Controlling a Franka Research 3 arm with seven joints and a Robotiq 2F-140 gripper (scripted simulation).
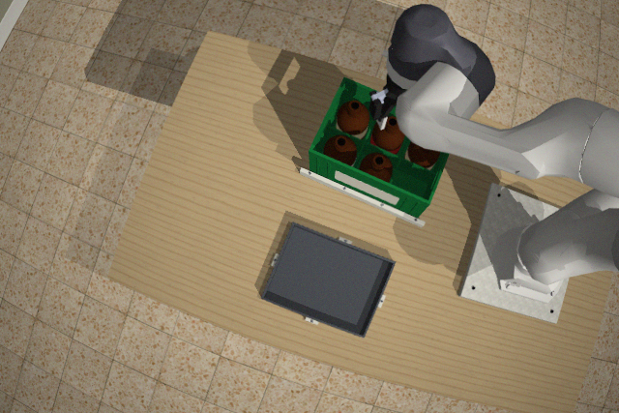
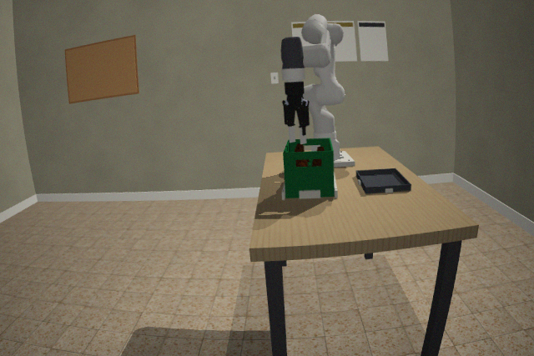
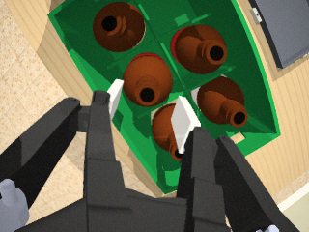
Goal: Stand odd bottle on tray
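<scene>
The green crate is 130 mm below my hand, 40 mm to the left of it and 10 mm behind it. Round my hand: glass bottle (130 mm below, 90 mm to the left, 10 mm behind); dark grey tray (350 mm to the left, 200 mm below, 40 mm behind).
</scene>
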